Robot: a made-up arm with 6 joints.
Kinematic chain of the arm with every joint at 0, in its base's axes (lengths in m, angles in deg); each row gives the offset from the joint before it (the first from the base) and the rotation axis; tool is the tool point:
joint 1: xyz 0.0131 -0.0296 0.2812 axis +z
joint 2: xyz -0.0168 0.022 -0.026 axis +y
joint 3: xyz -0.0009 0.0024 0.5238 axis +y
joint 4: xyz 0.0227 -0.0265 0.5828 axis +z
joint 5: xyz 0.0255 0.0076 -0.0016 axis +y
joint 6: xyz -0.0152 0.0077 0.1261 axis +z
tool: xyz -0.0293 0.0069 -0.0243
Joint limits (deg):
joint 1: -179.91..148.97
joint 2: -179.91..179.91
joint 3: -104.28..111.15
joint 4: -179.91..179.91
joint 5: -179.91..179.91
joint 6: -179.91..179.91
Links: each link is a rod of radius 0.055 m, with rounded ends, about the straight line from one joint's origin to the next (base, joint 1, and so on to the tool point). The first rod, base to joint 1, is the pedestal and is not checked.
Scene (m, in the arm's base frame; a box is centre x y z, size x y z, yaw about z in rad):
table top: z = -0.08
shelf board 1: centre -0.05 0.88 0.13 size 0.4 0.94 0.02 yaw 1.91
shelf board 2: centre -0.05 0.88 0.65 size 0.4 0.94 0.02 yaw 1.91
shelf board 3: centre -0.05 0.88 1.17 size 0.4 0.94 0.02 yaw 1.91
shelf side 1: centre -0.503 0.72 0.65 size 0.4 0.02 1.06 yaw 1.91
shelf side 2: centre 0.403 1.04 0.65 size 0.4 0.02 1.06 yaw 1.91
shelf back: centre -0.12 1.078 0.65 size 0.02 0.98 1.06 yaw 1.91
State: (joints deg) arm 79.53 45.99 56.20 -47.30 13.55 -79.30
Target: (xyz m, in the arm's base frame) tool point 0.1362 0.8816 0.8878
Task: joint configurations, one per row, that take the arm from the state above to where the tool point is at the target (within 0.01 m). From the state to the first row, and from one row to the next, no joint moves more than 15 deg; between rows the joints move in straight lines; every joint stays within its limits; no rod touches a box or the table.
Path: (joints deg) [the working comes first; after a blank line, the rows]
Joints at the target: 81.95 31.60 36.26 -46.96 11.39 -78.48
Straight joint move there: touches shelf board 2.

1: 74.84 36.08 70.13 -47.59 16.06 -80.15
2: 70.14 26.16 84.05 -47.89 18.57 -81.00
3: 65.45 16.25 97.98 -48.18 21.08 -81.86
4: 67.79 7.85 86.11 -48.06 19.54 -81.38
5: 70.13 -0.56 74.24 -47.94 17.99 -80.90
6: 74.07 10.16 61.58 -47.61 15.79 -80.09
7: 78.01 20.88 48.92 -47.28 13.59 -79.29
8: 81.95 31.60 36.26 -46.96 11.39 -78.48

